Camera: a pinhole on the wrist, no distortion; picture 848 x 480 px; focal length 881.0 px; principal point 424.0 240.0 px. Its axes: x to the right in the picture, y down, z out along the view. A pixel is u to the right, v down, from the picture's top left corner.
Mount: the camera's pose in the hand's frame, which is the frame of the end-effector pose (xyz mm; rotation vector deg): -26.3 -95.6 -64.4 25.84 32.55 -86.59
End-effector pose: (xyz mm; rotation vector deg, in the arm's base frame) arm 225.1 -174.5 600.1 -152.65 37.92 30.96
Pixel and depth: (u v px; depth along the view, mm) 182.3 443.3 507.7
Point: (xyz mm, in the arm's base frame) 361.3 188.3 250.9
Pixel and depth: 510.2 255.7 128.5
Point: 296.3 -3.9 623.6
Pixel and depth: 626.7 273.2 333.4
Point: 368.6 183.6 547.4
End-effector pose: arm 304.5 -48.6 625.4 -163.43 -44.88 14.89
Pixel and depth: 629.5 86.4 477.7
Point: -48.2 342.9 489.8
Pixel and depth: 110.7 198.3 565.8
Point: 53.3 243.0 192.4
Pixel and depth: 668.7 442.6 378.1
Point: 142.1 358.5 539.8
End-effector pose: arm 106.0 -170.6 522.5 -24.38 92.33 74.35
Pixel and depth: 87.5 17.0 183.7
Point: 307.0 -131.3 497.0
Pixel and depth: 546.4 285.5 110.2
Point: 250.7 -226.7 440.8
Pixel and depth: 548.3 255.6 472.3
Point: 555.5 -88.3 293.4
